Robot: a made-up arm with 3 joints. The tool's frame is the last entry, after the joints.
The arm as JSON. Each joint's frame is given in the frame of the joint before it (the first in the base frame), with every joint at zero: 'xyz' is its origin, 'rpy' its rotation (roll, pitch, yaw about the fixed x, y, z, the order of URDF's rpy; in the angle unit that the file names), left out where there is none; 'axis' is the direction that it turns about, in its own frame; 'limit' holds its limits. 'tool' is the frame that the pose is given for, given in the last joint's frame.
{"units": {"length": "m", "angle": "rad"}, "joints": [
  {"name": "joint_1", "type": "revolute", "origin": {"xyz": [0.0, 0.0, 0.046]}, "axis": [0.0, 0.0, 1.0], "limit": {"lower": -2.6, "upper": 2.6}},
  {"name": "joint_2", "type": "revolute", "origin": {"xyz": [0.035, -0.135, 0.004], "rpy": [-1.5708, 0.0, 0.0]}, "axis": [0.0, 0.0, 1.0], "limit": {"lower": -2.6, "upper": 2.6}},
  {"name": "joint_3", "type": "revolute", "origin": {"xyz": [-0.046, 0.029, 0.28], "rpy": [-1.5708, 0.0, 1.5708]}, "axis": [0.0, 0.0, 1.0], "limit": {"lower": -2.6, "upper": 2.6}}
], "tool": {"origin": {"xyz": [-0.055, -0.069, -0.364], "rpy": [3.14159, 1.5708, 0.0]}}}
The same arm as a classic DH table. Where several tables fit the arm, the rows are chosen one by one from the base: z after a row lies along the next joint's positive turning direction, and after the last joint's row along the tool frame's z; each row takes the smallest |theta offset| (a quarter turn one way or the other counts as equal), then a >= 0, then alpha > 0; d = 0 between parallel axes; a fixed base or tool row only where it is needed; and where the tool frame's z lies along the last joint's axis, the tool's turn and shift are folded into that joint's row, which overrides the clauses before.
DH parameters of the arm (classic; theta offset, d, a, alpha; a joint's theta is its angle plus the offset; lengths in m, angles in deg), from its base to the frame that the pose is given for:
joint_1: 0 0.05 0.035 -90
joint_2: 90 0.145 0.029 -90
joint_3: -90 -0.318 0.069 90
tool (fixed): -90 0.055 0 0
Joint limits (deg, base to tool): -148.97..148.97 -148.97..148.97 -148.97..148.97

